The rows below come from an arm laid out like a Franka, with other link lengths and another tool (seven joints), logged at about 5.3 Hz.
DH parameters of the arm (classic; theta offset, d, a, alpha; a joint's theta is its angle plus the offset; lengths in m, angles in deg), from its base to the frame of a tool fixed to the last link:
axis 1: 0 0.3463 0 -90
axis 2: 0 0 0 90
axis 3: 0 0.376 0.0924 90
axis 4: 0 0 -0.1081 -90
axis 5: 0 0.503 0 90
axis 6: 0 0 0.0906 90
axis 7: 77.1 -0.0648 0.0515 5
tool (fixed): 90 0.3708 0 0
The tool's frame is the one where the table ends.
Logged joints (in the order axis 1, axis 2, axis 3, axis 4, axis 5, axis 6, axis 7), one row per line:
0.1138, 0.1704, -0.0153, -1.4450, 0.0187, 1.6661, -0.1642
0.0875, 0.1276, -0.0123, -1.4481, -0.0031, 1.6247, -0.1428
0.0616, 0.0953, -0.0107, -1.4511, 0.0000, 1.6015, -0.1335
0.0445, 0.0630, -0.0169, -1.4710, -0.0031, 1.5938, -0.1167
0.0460, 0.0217, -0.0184, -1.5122, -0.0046, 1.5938, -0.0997
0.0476, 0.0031, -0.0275, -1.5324, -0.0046, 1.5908, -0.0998
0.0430, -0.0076, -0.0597, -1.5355, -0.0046, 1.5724, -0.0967
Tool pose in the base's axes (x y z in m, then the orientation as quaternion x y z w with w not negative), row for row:
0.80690, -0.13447, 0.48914, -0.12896, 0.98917, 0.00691, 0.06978
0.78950, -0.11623, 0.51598, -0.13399, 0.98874, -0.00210, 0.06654
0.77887, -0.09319, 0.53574, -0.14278, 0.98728, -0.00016, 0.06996
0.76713, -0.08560, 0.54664, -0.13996, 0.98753, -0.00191, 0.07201
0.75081, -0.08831, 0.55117, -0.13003, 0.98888, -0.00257, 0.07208
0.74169, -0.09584, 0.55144, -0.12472, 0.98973, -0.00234, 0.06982
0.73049, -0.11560, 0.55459, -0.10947, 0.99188, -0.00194, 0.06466
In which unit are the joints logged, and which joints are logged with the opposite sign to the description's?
The joints are logged in radians. Opposite sign: axis 1.
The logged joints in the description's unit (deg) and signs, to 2 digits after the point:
-6.52, 9.76, -0.88, -82.79, 1.07, 95.46, -9.41
-5.01, 7.31, -0.70, -82.97, -0.18, 93.09, -8.18
-3.53, 5.46, -0.61, -83.14, 0.00, 91.76, -7.65
-2.55, 3.61, -0.97, -84.28, -0.18, 91.32, -6.69
-2.64, 1.24, -1.05, -86.64, -0.26, 91.32, -5.71
-2.73, 0.18, -1.58, -87.80, -0.26, 91.15, -5.72
-2.46, -0.44, -3.42, -87.98, -0.26, 90.09, -5.54

